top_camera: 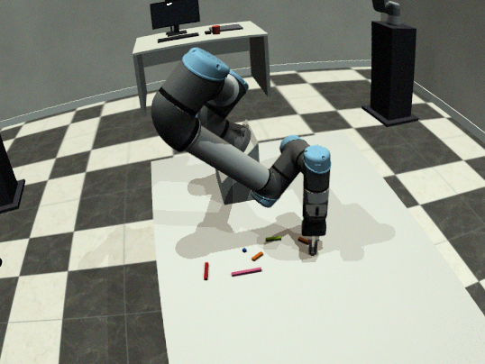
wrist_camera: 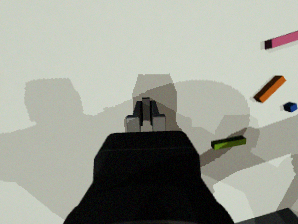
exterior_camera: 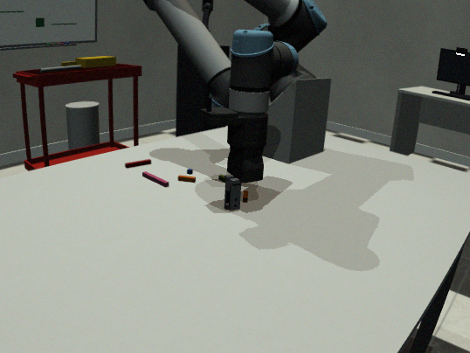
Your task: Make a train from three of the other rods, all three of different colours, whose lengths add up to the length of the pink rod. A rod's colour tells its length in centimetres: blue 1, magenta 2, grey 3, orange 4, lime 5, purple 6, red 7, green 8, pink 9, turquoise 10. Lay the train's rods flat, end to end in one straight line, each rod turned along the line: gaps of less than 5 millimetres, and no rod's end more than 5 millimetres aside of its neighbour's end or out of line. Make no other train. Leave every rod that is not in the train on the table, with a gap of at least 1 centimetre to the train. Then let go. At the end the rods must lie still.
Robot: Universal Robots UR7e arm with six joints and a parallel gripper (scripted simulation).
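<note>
Now: hand 190 mm to the left of the blue rod, 90 mm past it and 10 mm above it. The rest, counted from my hand: grey rod (10 mm below); pink rod (220 mm to the right, 10 mm below); lime rod (110 mm behind, 90 mm to the right, 10 mm below).
</note>
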